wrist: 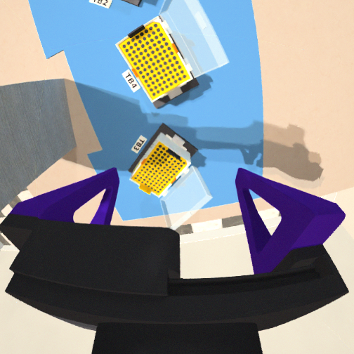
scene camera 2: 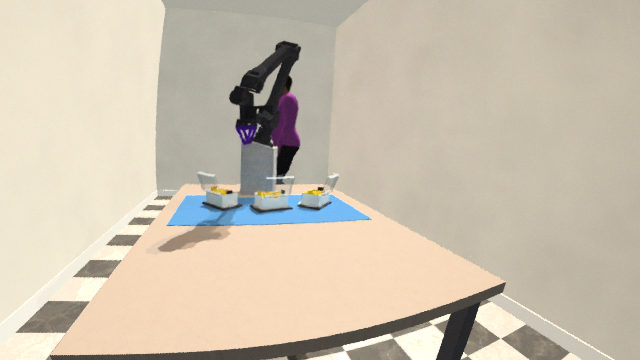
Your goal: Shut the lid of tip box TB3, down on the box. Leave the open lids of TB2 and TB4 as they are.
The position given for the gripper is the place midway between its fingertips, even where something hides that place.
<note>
In view: the gripper [wrist: 176,174], a tip box TB3 [wrist: 162,164] and a tip box TB4 [wrist: 148,49].
</note>
